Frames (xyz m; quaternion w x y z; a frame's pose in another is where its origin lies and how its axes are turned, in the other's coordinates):
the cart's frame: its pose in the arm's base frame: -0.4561 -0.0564 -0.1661 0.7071 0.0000 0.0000 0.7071
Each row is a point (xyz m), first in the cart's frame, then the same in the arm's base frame.
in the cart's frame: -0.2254 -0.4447 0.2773
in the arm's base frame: -0.0114 -0.2818 0.1112
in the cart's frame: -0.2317 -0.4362 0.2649
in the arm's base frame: -0.0199 -0.2881 0.0988
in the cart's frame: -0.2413 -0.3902 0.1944
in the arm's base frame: -0.0659 -0.2977 0.0283
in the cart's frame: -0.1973 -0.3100 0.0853
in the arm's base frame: -0.1461 -0.2537 -0.0808
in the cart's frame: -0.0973 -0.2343 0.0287
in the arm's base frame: -0.2218 -0.1537 -0.1374
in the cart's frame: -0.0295 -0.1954 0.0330
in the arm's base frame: -0.2607 -0.0859 -0.1331
